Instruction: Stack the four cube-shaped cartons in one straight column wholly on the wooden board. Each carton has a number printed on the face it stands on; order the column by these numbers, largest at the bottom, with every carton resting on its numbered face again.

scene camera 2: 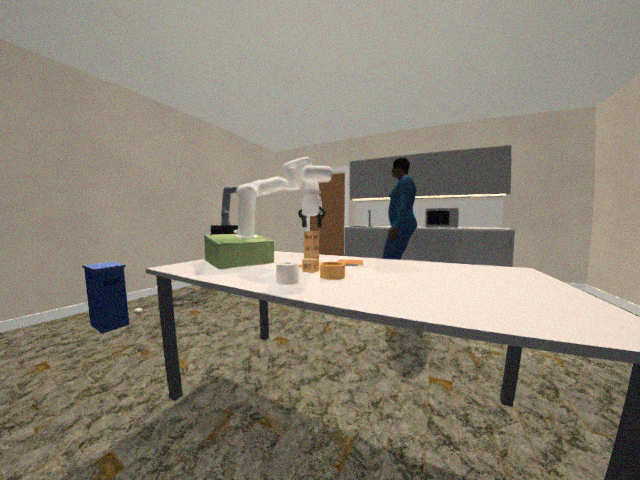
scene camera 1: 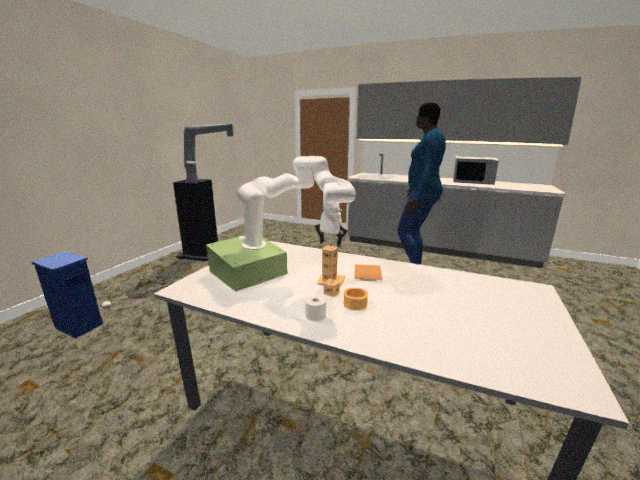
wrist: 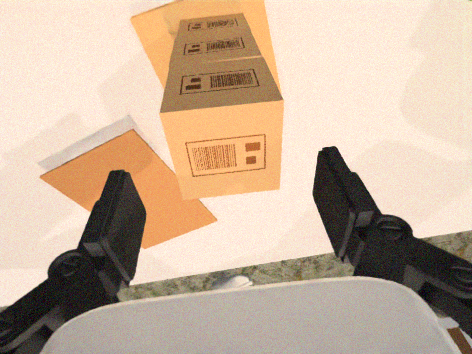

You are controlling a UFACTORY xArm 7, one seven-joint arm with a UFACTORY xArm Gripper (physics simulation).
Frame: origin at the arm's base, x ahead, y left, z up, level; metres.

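Seen in the pictures: gripper, between the fingertips: [scene camera 2: 311, 227] [scene camera 1: 330, 244] [wrist: 226, 181]; arm's base, origin of its link: [scene camera 2: 246, 237] [scene camera 1: 253, 245].
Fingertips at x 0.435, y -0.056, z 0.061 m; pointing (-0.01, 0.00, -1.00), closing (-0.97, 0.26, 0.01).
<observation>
Pixels of each thing's top centre, then the offset from my fingertips to it. "*": a spot on its surface instead.
- column, centre of its top: [wrist: 221, 104] [scene camera 1: 329, 259] [scene camera 2: 311, 242] dx -0.001, dy +0.001, dz -0.078 m
- wooden board, a spot on its surface: [wrist: 150, 37] * dx +0.052, dy -0.030, dz -0.194 m
- top carton, centre of its top: [wrist: 227, 156] [scene camera 1: 329, 248] [scene camera 2: 311, 231] dx -0.001, dy +0.001, dz -0.020 m
- fourth carton, centre of its top: [scene camera 2: 310, 259] [scene camera 1: 331, 282] dx +0.032, dy -0.113, dz -0.148 m
- flat orange book-like item, centre of its top: [wrist: 139, 205] [scene camera 1: 367, 270] [scene camera 2: 350, 260] dx +0.181, dy +0.158, dz -0.191 m
- round orange bowl-like ring, centre of its top: [scene camera 2: 332, 263] [scene camera 1: 355, 293] dx +0.155, dy -0.189, dz -0.150 m
- pale roll, centre of its top: [scene camera 2: 287, 263] [scene camera 1: 315, 300] dx +0.004, dy -0.318, dz -0.132 m
Three cardboard-brown cartons stand in a column [scene camera 1: 329, 263] [scene camera 2: 311, 245] on the wooden board [scene camera 1: 338, 280] [wrist: 150, 37]. The column looks nearly straight, with the cartons' faces closely aligned in the wrist view. The top carton [wrist: 225, 150] shows a barcode label on its upper face. A fourth carton [scene camera 1: 331, 289] [scene camera 2: 310, 265] stands on the table close in front of the board; it does not show in the wrist view. The printed numbers are hidden. My gripper [scene camera 1: 330, 243] [scene camera 2: 311, 226] [wrist: 226, 181] is open and empty, pointing down just above the column, apart from the top carton.
A flat orange book-like item [scene camera 1: 368, 272] [scene camera 2: 350, 262] [wrist: 160, 200] lies right of the column. A round orange bowl-like ring [scene camera 1: 355, 299] [scene camera 2: 332, 270] and a pale roll [scene camera 1: 315, 309] [scene camera 2: 287, 273] stand nearer the front edge. The green base box [scene camera 1: 247, 262] [scene camera 2: 238, 251] is at the left.
</observation>
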